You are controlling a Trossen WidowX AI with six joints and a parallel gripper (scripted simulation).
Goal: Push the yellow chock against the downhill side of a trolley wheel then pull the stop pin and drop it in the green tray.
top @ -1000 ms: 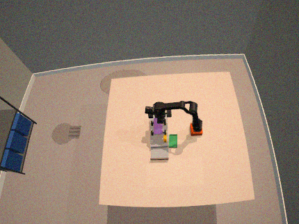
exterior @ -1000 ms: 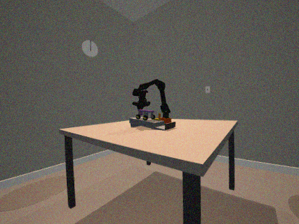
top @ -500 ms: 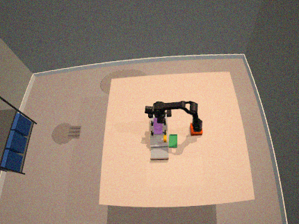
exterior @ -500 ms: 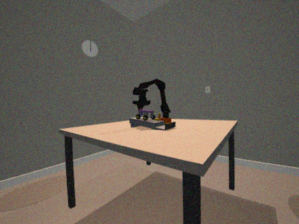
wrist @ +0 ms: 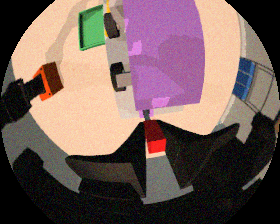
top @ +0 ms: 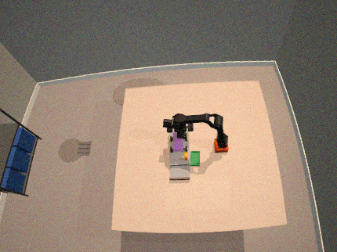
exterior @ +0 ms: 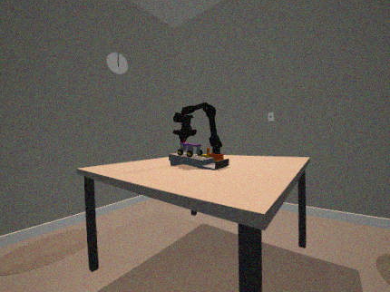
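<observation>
Now: gripper tip 5 cm past the yellow chock, 18 cm to the right of it and 7 cm above it. From my gripper tip the other things lie so: grey ramp 1 cm ahead, 10 cm to the left, 11 cm below; red-headed stop pin right at my gripper tip; purple-topped trolley 1 cm ahead, 9 cm to the left, 5 cm below.
</observation>
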